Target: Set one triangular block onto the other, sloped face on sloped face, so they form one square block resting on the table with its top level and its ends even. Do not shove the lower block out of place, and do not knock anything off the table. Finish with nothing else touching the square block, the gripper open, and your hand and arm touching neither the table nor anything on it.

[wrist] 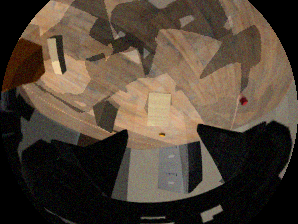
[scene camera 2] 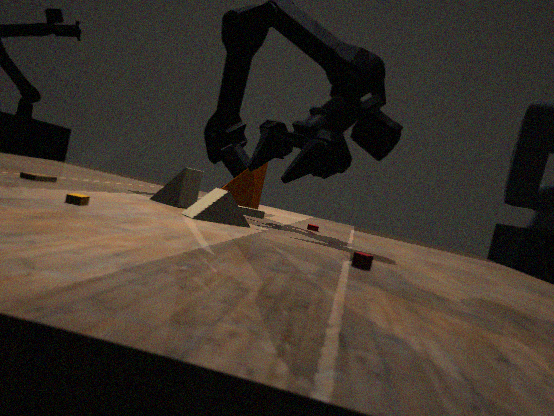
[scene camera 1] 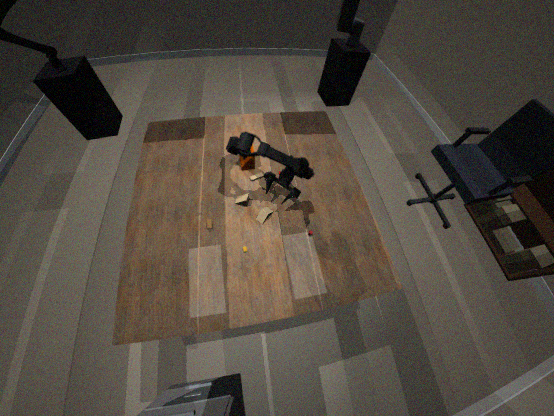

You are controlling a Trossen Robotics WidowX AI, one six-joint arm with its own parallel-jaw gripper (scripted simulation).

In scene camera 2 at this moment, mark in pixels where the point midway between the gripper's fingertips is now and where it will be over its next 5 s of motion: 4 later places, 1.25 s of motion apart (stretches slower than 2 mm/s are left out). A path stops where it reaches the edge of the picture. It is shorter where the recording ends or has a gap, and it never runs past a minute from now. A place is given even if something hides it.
My gripper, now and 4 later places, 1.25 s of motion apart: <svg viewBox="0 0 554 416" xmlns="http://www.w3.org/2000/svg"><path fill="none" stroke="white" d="M265 174L244 217L200 207L159 199L152 192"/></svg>
